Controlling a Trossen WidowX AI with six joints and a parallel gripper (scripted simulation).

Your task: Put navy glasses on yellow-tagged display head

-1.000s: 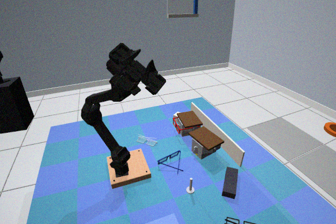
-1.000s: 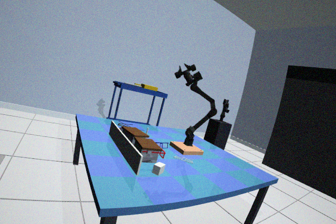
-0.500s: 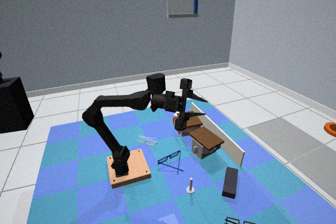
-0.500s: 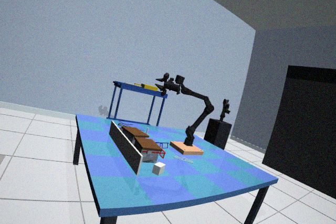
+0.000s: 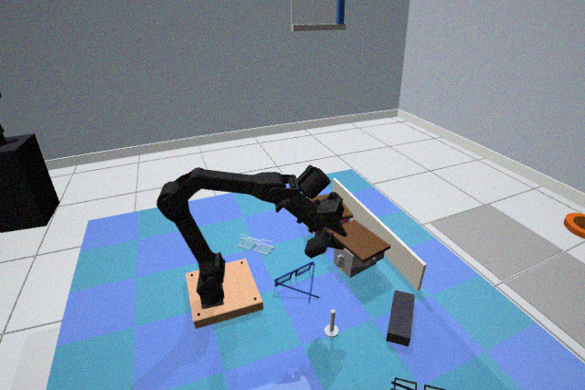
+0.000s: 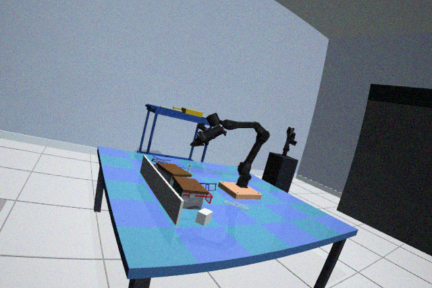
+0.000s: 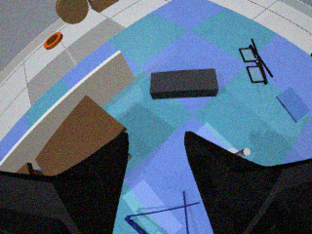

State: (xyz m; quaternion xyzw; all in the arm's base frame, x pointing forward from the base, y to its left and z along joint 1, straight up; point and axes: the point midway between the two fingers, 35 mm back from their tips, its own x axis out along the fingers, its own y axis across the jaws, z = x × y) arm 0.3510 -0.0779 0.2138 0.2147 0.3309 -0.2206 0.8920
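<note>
My gripper tip is now 20 cm above the white peg, 10 cm to the left of it and 7 cm past it. From my gripper tip the other things lie so: long white board: 25 cm to the left, 23 cm ahead, 17 cm below; dark box: 21 cm below, 13 cm to the right, 13 cm ahead; black glasses: 33 cm to the right, 21 cm below, 7 cm ahead.
</note>
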